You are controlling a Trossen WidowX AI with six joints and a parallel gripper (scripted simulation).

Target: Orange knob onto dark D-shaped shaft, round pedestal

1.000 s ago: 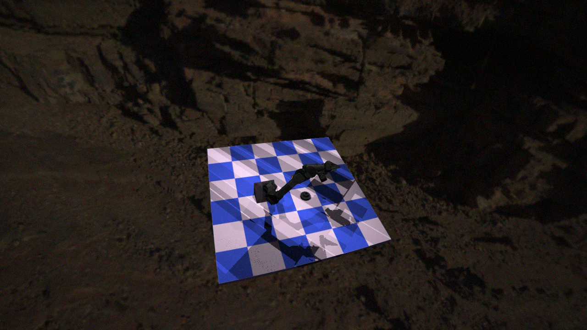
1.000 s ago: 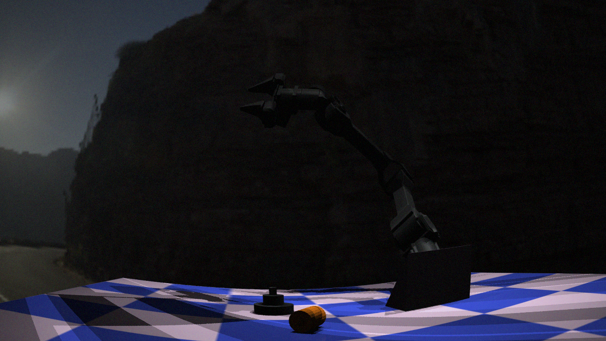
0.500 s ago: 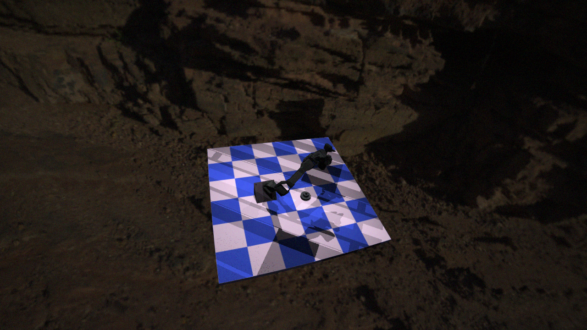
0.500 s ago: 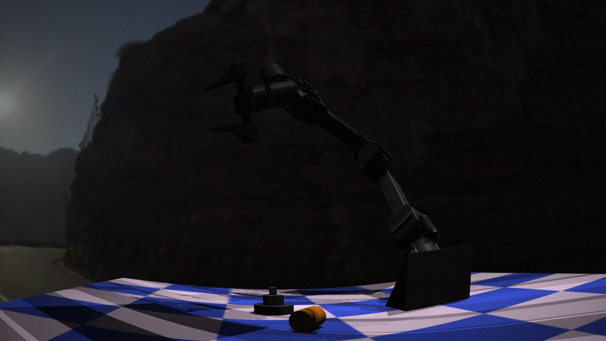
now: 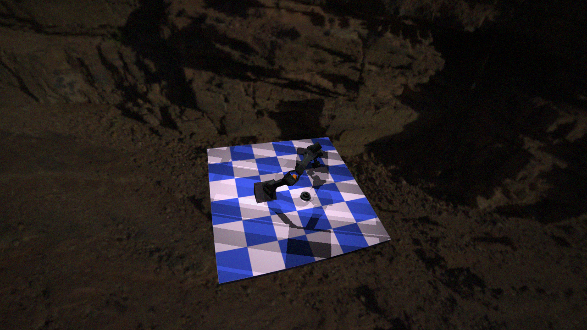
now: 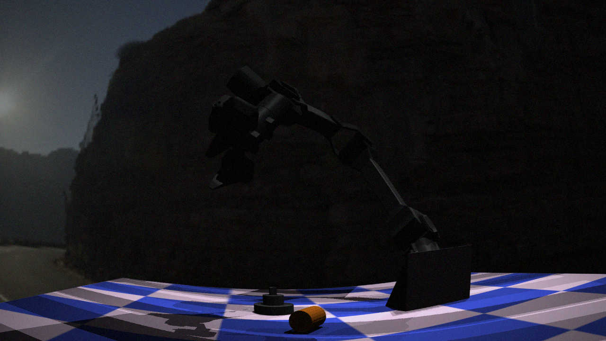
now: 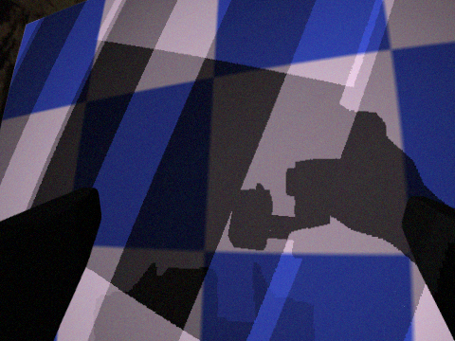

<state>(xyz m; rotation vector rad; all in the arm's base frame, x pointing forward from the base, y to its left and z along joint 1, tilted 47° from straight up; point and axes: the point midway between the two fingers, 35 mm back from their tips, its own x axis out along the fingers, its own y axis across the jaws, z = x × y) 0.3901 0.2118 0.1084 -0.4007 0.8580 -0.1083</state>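
Right now my gripper tip is 25 cm above the orange knob, 16 cm past it and 3 cm to the right of it. Round my gripper tip: pedestal (24 cm below, 17 cm to the right, 11 cm behind).
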